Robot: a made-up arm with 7 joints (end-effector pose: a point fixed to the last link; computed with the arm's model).
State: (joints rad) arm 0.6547 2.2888 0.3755 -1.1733 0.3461 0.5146 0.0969
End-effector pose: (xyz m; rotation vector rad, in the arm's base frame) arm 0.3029 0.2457 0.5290 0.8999 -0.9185 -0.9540
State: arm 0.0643 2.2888 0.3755 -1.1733 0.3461 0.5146 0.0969
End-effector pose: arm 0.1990 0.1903 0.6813 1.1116 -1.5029 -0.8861
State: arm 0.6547 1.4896 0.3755 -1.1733 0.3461 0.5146 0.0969
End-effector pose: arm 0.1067 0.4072 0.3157 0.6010 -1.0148 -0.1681
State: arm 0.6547 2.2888 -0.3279 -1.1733 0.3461 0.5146 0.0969
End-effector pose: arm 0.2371 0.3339 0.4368 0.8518 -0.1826 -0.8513
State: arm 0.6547 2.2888 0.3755 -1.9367 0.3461 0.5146 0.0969
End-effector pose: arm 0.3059 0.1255 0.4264 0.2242 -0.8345 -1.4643
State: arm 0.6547 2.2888 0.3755 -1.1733 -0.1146 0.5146 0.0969
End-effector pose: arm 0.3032 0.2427 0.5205 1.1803 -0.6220 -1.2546
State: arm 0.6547 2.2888 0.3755 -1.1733 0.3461 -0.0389 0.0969
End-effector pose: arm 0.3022 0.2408 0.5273 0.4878 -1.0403 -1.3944
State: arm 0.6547 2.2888 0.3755 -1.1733 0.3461 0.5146 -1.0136
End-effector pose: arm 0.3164 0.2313 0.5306 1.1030 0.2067 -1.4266
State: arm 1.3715 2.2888 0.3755 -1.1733 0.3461 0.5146 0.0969
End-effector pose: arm 0.2836 0.3249 0.3115 0.6052 -0.2277 -0.9514
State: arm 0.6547 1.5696 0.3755 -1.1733 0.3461 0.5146 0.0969
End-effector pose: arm 0.1273 0.4018 0.3423 0.6333 -1.0105 -0.2461
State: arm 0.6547 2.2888 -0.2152 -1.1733 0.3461 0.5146 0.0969
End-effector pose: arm 0.2532 0.3210 0.4479 0.8643 -0.2991 -0.8724
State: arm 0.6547 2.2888 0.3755 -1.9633 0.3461 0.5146 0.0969
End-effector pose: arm 0.3039 0.1212 0.4234 0.1993 -0.8298 -1.4799
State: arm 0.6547 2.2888 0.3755 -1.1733 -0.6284 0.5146 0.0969
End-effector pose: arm 0.3021 0.2440 0.5106 1.4652 -0.2301 -1.5607
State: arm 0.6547 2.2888 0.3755 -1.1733 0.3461 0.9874 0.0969
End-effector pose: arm 0.3013 0.2496 0.5307 1.2001 -0.7783 -0.5498
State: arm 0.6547 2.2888 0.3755 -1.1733 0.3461 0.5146 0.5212
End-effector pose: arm 0.2999 0.2500 0.5231 0.7660 -1.3025 -0.7115
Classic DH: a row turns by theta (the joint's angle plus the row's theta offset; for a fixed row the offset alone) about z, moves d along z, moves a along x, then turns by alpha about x. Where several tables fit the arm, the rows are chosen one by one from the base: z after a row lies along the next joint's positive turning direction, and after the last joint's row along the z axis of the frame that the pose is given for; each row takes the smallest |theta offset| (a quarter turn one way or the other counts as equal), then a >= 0, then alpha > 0; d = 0 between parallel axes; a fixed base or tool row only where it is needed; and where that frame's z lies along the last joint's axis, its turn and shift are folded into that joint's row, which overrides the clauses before.
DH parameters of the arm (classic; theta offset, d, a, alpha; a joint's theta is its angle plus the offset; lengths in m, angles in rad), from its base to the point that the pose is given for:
base (fixed): 0 0.3439 -0.0156 -1.2217
joint 1: -1.5708 -0.0479 0.0109 -1.5708
joint 2: 1.2217 0.0135 -0.0171 1.5708
joint 3: 1.5708 -0.286 0.0355 -1.5708
joint 4: 0 0.0034 -0.054 1.5708
joint 5: 0 -0.1969 0.0104 -1.5708
joint 6: 0 0.0061 0.0216 1.5708
joint 7: 1.1148 -0.0295 0.0037 -0.7054
tool (fixed): -0.6555 0.0284 0 0

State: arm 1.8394 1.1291 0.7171 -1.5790 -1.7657 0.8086 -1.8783
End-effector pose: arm -0.1767 0.3516 0.2623 -0.3859 -2.4454 1.0924
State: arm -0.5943 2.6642 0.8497 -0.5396 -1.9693 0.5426 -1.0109
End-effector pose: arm -0.1507 0.1089 0.8046 1.8755 1.2346 0.8413
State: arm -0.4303 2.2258 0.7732 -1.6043 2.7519 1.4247 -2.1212
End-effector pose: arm 0.0491 0.0789 0.7673 -0.2164 -0.6764 -2.7087
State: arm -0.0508 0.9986 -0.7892 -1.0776 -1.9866 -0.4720 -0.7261
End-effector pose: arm 0.1261 0.2240 0.0007 0.1789 -1.0177 2.7892
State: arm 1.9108 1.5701 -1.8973 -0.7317 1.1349 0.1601 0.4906
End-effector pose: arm -0.2549 0.3070 0.5580 0.5890 1.6443 0.2978
